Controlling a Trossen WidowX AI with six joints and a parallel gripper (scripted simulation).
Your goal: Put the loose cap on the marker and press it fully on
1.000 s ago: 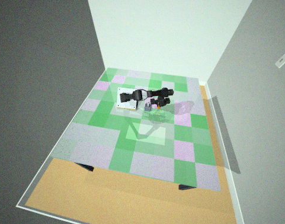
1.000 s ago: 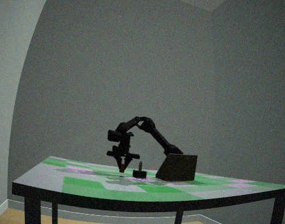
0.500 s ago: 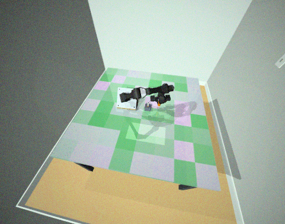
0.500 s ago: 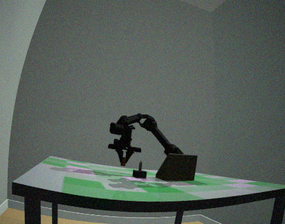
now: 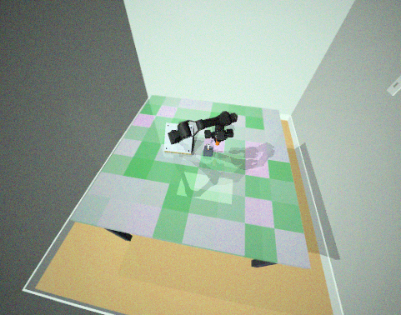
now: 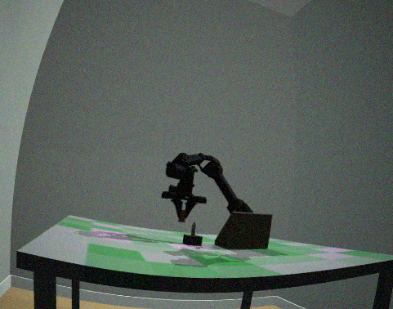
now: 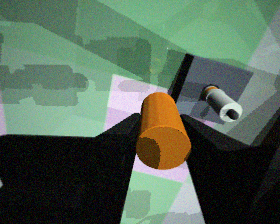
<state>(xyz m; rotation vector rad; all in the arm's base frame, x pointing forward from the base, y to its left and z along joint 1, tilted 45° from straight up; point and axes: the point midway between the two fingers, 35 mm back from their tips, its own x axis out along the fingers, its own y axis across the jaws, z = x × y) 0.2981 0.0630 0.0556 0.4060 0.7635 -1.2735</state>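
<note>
The holder block lies 60 mm behind my gripper tip, 10 mm to the right of it and 90 mm below it. Also, from my gripper tip: orange cap (10 mm above).
</note>
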